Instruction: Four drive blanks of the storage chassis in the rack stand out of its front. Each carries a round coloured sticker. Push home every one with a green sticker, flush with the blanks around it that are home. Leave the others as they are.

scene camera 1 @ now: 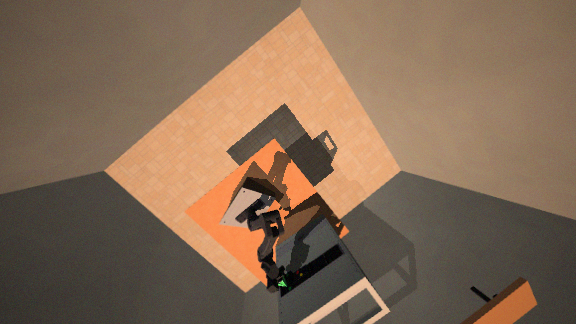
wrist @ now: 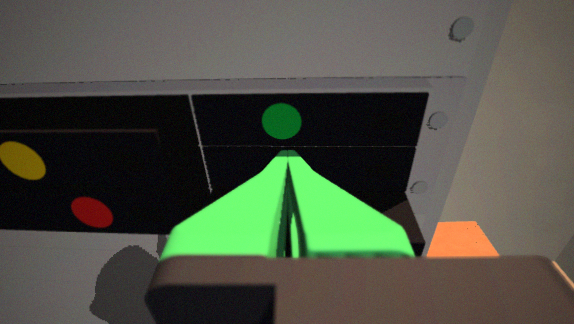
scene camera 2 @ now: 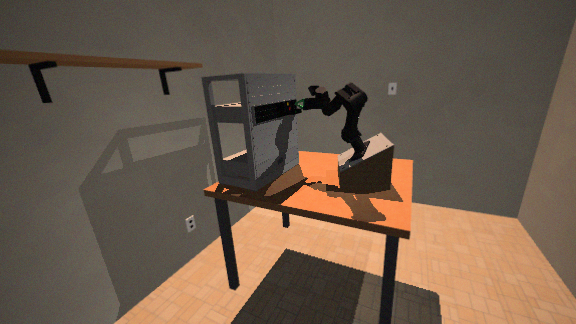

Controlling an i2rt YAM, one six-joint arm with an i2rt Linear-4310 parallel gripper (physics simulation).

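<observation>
My gripper [scene camera 1: 283, 283] [scene camera 2: 300, 104] [wrist: 287, 162] is shut and empty, its bright green fingertips in front of the chassis [scene camera 1: 327, 257] [scene camera 2: 270, 112]. In the wrist view, the blank with a green sticker [wrist: 281, 121] is at the top right and looks level with its surroundings. The fingertips show just below that sticker; contact cannot be told. A yellow sticker [wrist: 22, 160] and a red sticker [wrist: 92, 212] are to the left. The yellow one's blank has a raised-looking top edge. A brown-lit edge [wrist: 407, 215] shows right of the fingers, possibly a protruding blank. The fingers hide the face there and any sticker on it.
Grey rack panels [scene camera 2: 265, 145] [wrist: 250, 40] lie above and below the chassis. Bolt heads [wrist: 437, 120] line the rack's right edge. The rack and the arm's wedge-shaped base [scene camera 2: 367, 167] stand on the orange table [scene camera 2: 325, 200]. A wall shelf [scene camera 2: 110, 60] is behind the rack.
</observation>
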